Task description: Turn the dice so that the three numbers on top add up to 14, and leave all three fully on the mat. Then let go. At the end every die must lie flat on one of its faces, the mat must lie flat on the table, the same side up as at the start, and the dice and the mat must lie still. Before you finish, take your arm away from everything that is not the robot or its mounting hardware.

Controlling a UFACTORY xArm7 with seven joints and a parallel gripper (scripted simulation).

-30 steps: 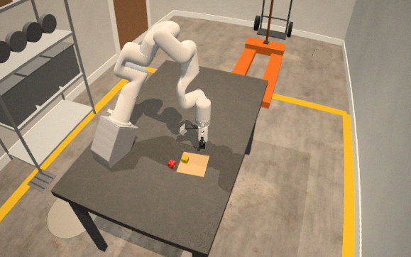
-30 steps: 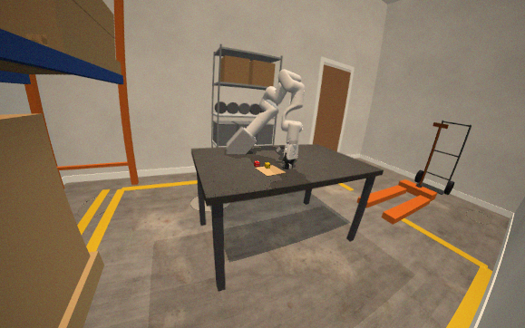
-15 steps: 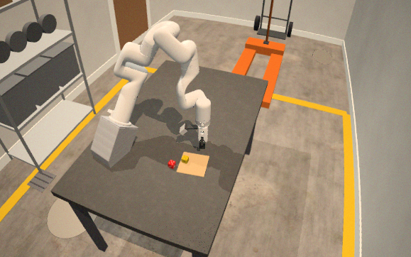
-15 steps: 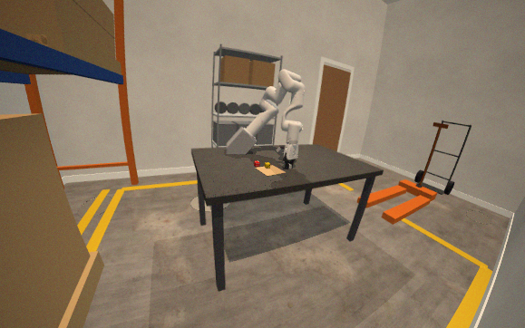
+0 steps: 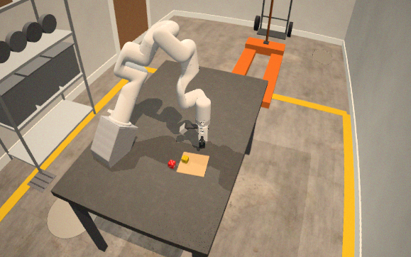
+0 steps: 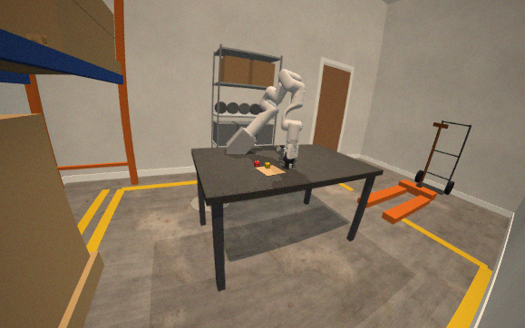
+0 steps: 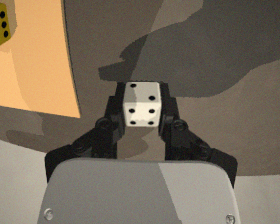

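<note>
Now: the mat 1 cm ahead of my hand, 14 cm to the right of it and 2 cm below it. The rest, counted from my hand: red die (9 cm behind, 20 cm to the right, 1 cm below); then yellow die (4 cm behind, 14 cm to the right, 1 cm below); then white die (1 cm below).
</note>
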